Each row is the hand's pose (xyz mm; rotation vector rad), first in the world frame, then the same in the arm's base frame.
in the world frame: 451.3 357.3 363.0 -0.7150 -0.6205 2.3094
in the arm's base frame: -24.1 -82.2 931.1 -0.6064 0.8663 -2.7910
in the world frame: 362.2 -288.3 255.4 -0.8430 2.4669 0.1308
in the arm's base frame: 363.5 -504.4 602.7 1.9832 -1.9820 -1.0110
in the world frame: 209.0 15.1 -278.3 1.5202 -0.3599 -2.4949
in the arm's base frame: -225.9 -581.4 386.0 0.5124 0.6085 -1.9545
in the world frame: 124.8 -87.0 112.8 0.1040 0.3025 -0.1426
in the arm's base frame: 55.4 -629.4 684.3 0.0454 1.0126 0.9114
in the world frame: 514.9 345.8 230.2 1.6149 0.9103 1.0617
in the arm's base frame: -74.4 -59.8 794.0 1.6535 2.3418 1.2661
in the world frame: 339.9 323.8 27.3 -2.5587 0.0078 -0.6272
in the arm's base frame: -233.0 -256.8 702.9 -2.0721 -0.9189 0.6085
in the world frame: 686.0 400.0 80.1 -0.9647 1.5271 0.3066
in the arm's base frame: -150.2 82.9 624.8 -1.5602 1.4000 1.6121
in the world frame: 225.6 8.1 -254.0 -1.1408 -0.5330 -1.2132
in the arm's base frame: -201.1 -566.4 394.6 -0.8508 -0.3890 0.0587
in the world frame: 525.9 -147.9 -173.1 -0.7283 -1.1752 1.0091
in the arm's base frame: 56.4 -377.3 256.8 0.4562 -0.9665 1.7982
